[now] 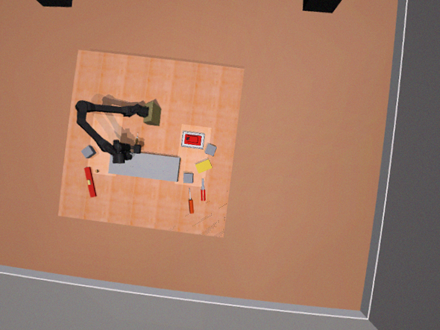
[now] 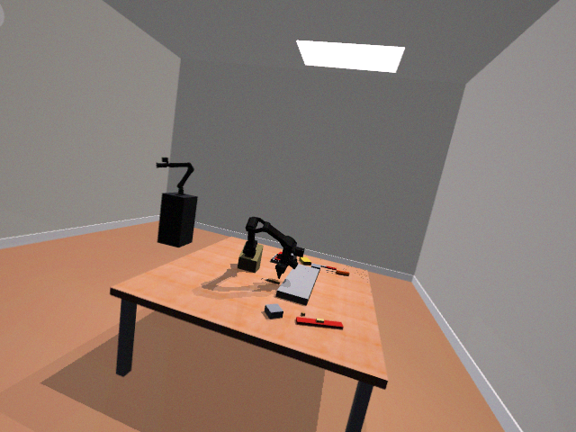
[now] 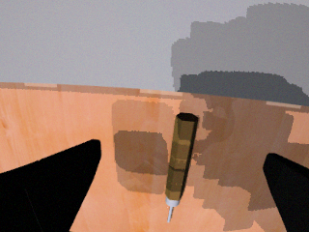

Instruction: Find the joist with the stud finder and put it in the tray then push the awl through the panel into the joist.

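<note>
The awl lies 70 mm behind my gripper tip and 50 mm below it. The rest, counted from my gripper tip: white tray (90 mm behind, 430 mm to the left, 40 mm below); then red stud finder (90 mm behind, 410 mm to the left, 10 mm below); then red level (280 mm ahead, 340 mm to the right, 40 mm below).
</note>
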